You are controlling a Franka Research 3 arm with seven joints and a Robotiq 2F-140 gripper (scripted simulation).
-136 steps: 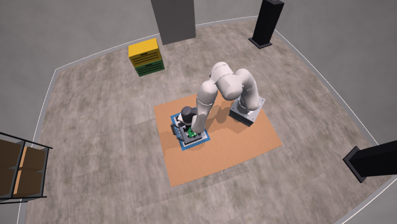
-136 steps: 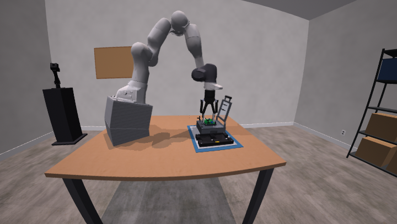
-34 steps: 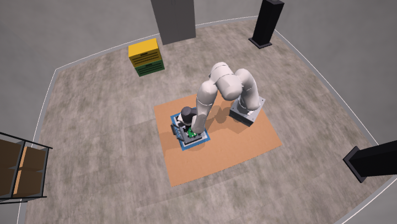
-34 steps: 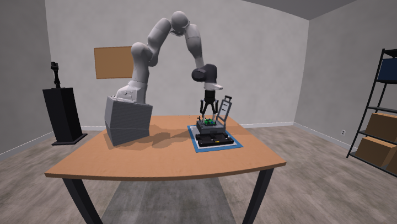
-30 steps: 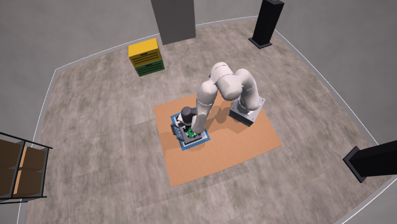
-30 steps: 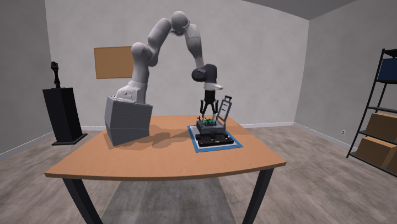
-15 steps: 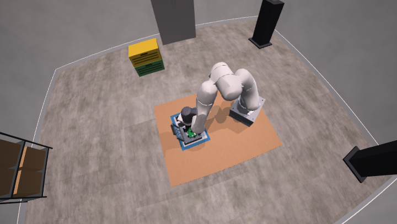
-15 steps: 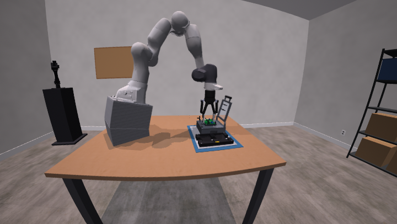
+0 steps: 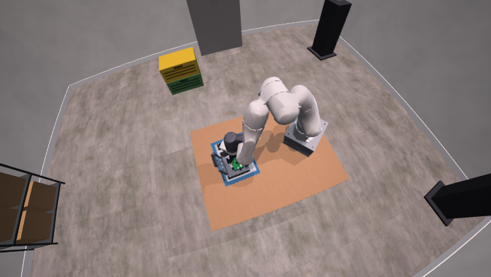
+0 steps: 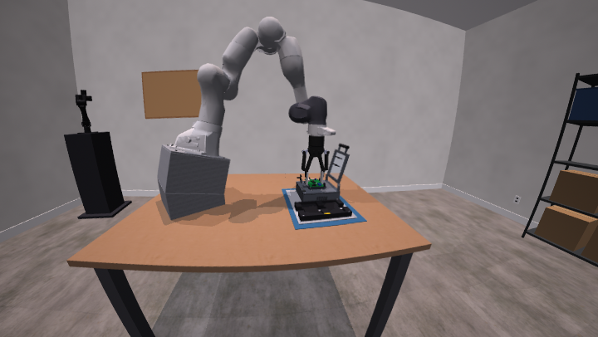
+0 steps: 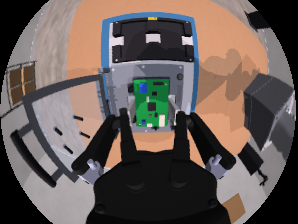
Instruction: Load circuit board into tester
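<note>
The green circuit board is 20 mm below my hand. Also, from my hand: tester lid: 120 mm ahead, 80 mm above, 10 mm to the right.
</note>
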